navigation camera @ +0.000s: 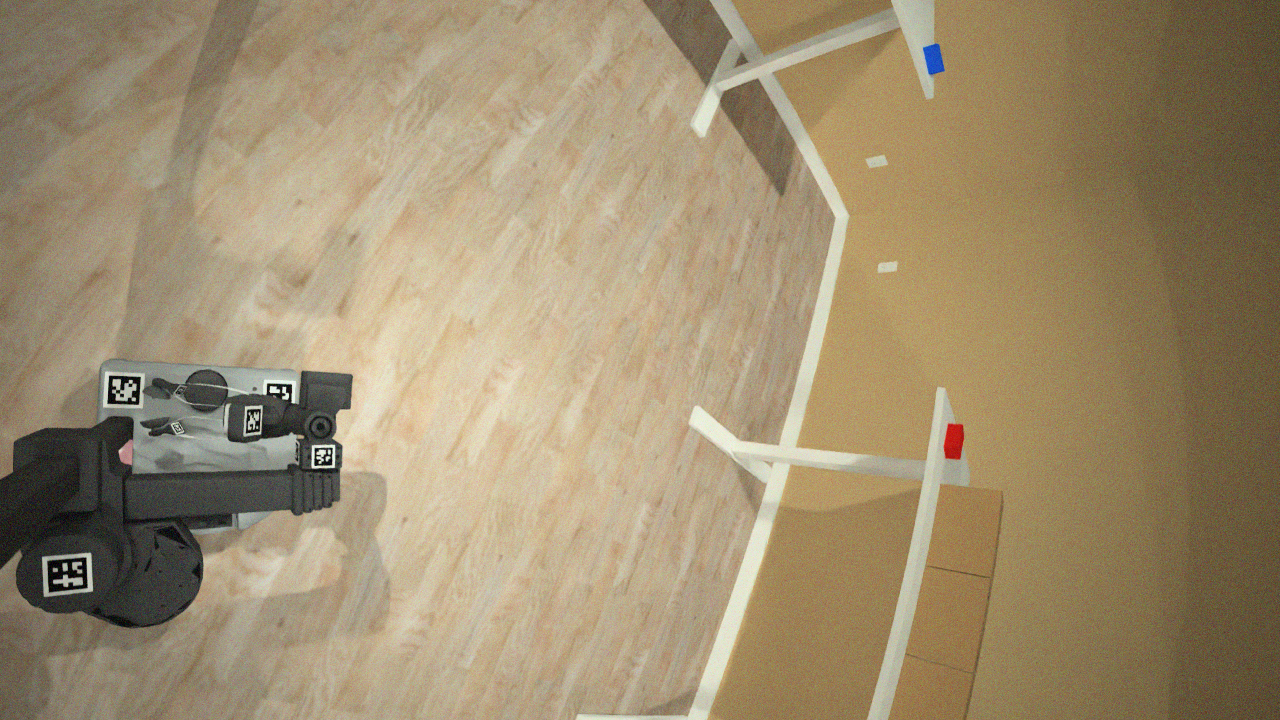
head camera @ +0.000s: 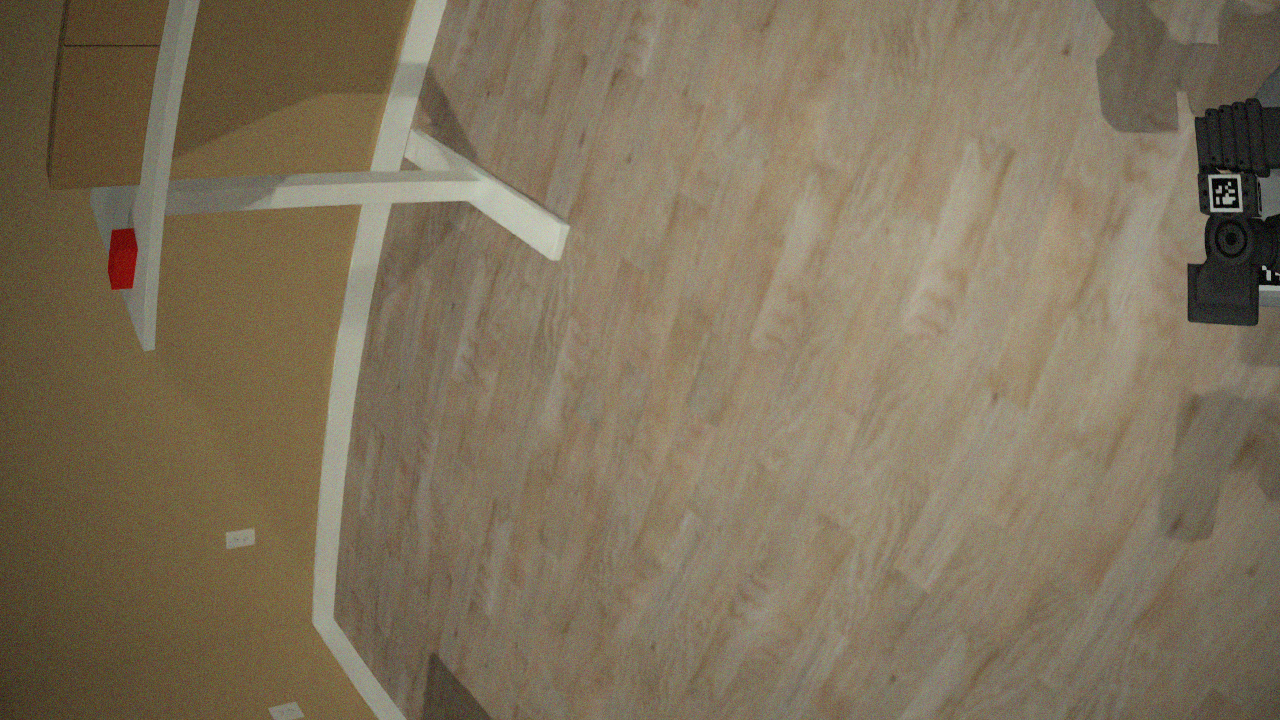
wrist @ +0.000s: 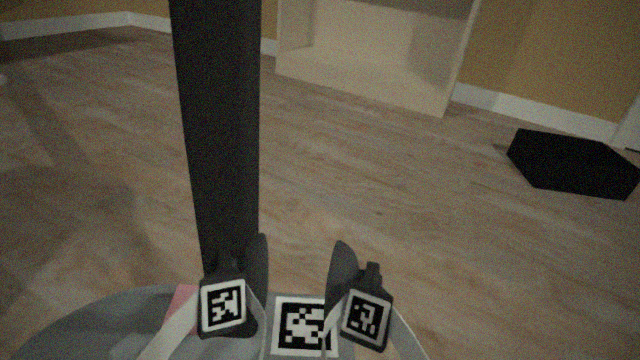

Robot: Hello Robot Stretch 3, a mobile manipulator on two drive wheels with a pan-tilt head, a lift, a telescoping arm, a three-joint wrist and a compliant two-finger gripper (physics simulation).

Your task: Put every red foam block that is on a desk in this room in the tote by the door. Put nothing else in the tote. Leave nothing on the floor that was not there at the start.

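Places are measured from the robot's base along level axes (x ahead, y left, z up), in centimetres.
Pixels of known places: gripper, fingertip midpoint: (navigation camera: pixel 143 406); robot's base at its link origin: (navigation camera: pixel 206 388).
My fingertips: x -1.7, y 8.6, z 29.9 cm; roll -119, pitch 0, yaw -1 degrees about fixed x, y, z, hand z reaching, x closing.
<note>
Ahead of a thing's pixels: the offset from my fingertips to its top centre. "pt": to the spot under its first point. Level surfaces: height alone.
A red block @[dz +69.6, dx -6.2, dy -178.3 cm] (head camera: pixel 122 258) (navigation camera: pixel 954 441) rests near the end of a white desk (head camera: pixel 152 268) (navigation camera: pixel 919 537) along the tan wall; head and navigation views are turned sideways. A blue block (navigation camera: pixel 933 59) rests on another white desk @[dz +65.1 cm] (navigation camera: pixel 916 22) at the top of the navigation view. My gripper (navigation camera: pixel 161 407) (wrist: pixel 298 262) is open, its two fingertips apart with no block between them, over my own base and far from both desks. It does not show in the head view. A black box (wrist: pixel 575 165), possibly the tote, stands on the floor at the right of the wrist view.
A pale shelf unit (wrist: pixel 350 85) stands against the wall in the wrist view. The near desk's splayed white leg @[pt dz -27.4, dx -9.3, dy -180.2 cm] (head camera: pixel 519 219) (navigation camera: pixel 711 428) reaches onto the floor. A brown panelled piece (head camera: pixel 111 116) (navigation camera: pixel 957 573) runs along that desk. A pink patch (wrist: pixel 182 300) (navigation camera: pixel 125 452) shows on my base.
</note>
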